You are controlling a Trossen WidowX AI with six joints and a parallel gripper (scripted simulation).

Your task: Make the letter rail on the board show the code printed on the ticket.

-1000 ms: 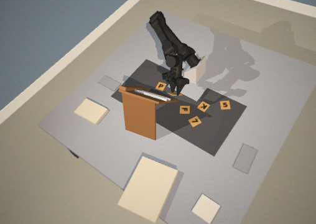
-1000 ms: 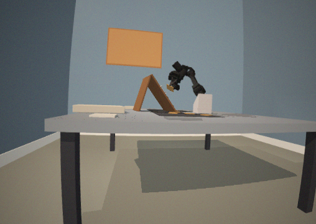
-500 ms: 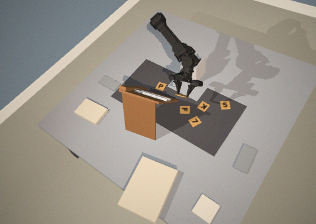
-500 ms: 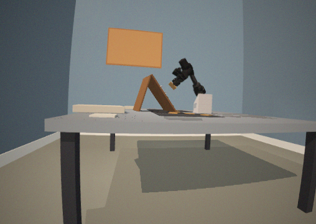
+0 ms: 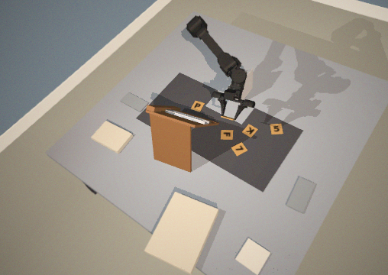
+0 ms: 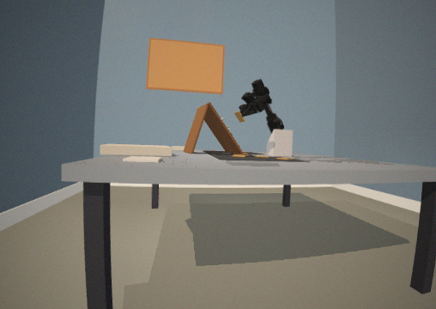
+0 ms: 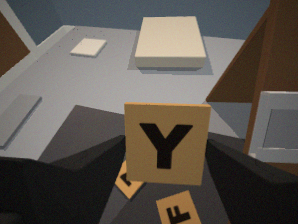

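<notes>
Now: the white ticket 160 mm to the right of my gripper tip, 120 mm below it and 10 mm behind it. Round my gripper tip: f tile: 200 mm below, 30 mm to the right, 30 mm behind; then k tile: 200 mm below, 100 mm behind, 60 mm to the left; then y tile: right at my gripper tip.
</notes>
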